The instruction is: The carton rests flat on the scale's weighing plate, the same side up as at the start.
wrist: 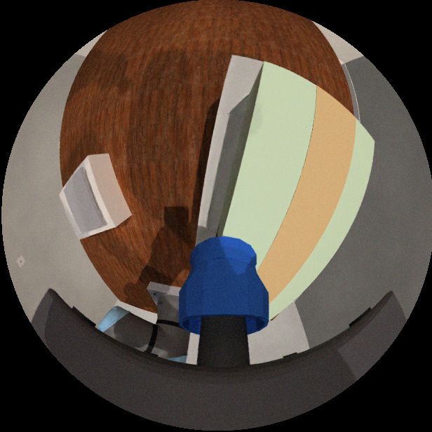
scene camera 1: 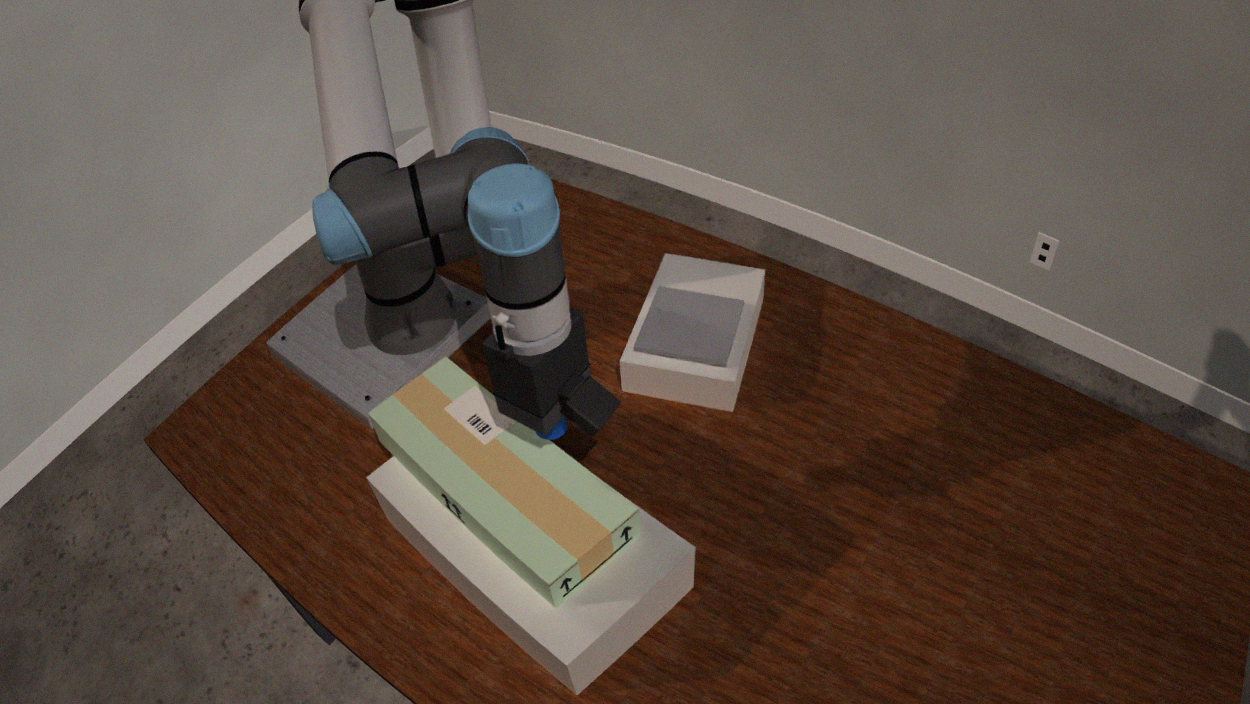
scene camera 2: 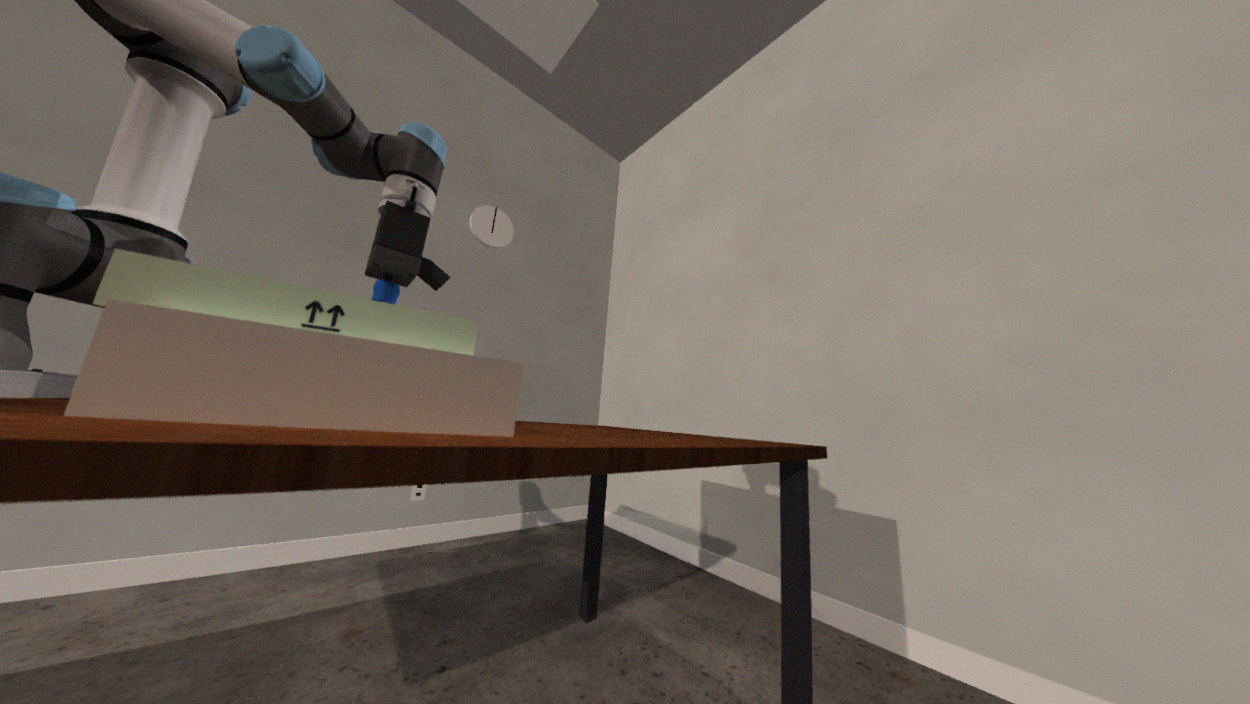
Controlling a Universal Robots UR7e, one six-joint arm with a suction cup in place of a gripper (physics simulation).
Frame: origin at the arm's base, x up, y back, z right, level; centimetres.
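Seen in the pictures: arm's base, origin of the base link: [scene camera 1: 411, 320].
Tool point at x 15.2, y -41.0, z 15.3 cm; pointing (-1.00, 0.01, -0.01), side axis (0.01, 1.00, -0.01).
Observation:
Pixels of each thing's top centre, then the offset from my tool point to it. Level surfaces: height alone.
- long pale green carton, middle of its top: [scene camera 1: 489, 458] [scene camera 2: 341, 305] dz +5.5, dx -3.0, dy +5.1 cm
- white block, middle of its top: [scene camera 1: 517, 514] [scene camera 2: 370, 350] dz +7.4, dx -8.7, dy +0.9 cm
- scale, middle of its top: [scene camera 1: 697, 303] dz -35.5, dx -10.7, dy +1.3 cm
- grey weighing plate, middle of its top: [scene camera 1: 691, 322] dz -31.6, dx -10.7, dy +0.3 cm
- brown table, its level: dx -18.5 cm
The long pale green carton [scene camera 1: 524, 489] [scene camera 2: 262, 292] [wrist: 280, 165], with a tan tape band, lies flat on a white block [scene camera 1: 625, 585] [scene camera 2: 297, 376] [wrist: 241, 75]. Its arrows point up and its barcode label faces up in scene camera 1. My suction cup [scene camera 1: 551, 429] [scene camera 2: 384, 292] [wrist: 223, 250] is blue, at the carton's long edge nearer the scale, about level with its top. No hold on the carton shows; contact at the rim cannot be made out. The scale [scene camera 1: 677, 383] [wrist: 117, 200] has a grey weighing plate [scene camera 1: 691, 325] [wrist: 86, 202] with no carton on it.
The grey robot base plate [scene camera 1: 328, 354] is behind the carton's labelled end. The brown table [scene camera 1: 918, 524] [scene camera 2: 699, 446] [wrist: 145, 125] carries the block and the scale. Pale walls stand beyond the table's far sides.

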